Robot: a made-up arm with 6 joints.
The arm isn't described. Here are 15 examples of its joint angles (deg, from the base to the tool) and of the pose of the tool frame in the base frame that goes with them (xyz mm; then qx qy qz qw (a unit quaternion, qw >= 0)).
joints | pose
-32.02 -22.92 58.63 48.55 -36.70 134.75 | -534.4 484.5 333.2 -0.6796 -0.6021 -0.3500 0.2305
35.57 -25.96 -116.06 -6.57 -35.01 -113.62 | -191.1 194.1 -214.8 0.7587 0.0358 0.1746 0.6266
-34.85 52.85 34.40 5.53 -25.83 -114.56 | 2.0 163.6 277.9 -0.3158 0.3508 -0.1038 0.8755
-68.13 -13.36 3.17 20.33 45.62 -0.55 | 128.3 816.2 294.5 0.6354 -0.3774 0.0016 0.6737
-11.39 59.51 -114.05 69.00 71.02 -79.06 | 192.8 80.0 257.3 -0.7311 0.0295 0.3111 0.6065
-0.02 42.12 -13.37 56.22 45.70 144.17 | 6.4 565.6 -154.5 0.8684 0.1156 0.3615 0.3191
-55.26 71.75 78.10 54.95 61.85 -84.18 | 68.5 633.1 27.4 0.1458 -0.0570 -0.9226 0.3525
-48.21 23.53 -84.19 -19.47 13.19 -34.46 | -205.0 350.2 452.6 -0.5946 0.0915 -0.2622 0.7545
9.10 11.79 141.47 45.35 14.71 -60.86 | 149.3 302.8 -166.3 0.5803 -0.3638 -0.2287 0.6918
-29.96 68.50 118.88 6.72 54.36 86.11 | 332.1 12.6 341.6 -0.4386 0.8394 0.1157 0.2994
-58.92 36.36 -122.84 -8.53 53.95 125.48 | -49.1 500.6 -78.7 0.5101 0.1918 0.1733 0.8203
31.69 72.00 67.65 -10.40 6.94 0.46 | 212.1 -157.7 -209.9 0.3244 -0.4160 -0.4839 0.6983
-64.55 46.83 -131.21 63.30 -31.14 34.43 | 33.9 197.0 451.2 -0.2404 0.8389 0.0854 0.4807
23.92 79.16 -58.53 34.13 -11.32 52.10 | -296.4 -136.8 -26.8 -0.0107 0.1986 -0.6310 0.7499
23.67 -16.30 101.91 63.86 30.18 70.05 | -227.6 587.1 151.6 0.8589 -0.0827 0.5010 0.0674
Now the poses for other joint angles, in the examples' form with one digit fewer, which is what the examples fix.
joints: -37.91 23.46 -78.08 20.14 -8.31 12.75
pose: -144 171 168 -0.210 0.337 -0.070 0.915
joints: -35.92 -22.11 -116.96 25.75 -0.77 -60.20
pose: -167 608 524 -0.930 -0.170 0.091 0.312
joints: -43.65 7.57 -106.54 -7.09 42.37 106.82
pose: 74 403 -115 0.333 0.008 0.263 0.906
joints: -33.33 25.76 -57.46 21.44 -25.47 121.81
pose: -210 764 -16 0.715 0.254 -0.354 0.547
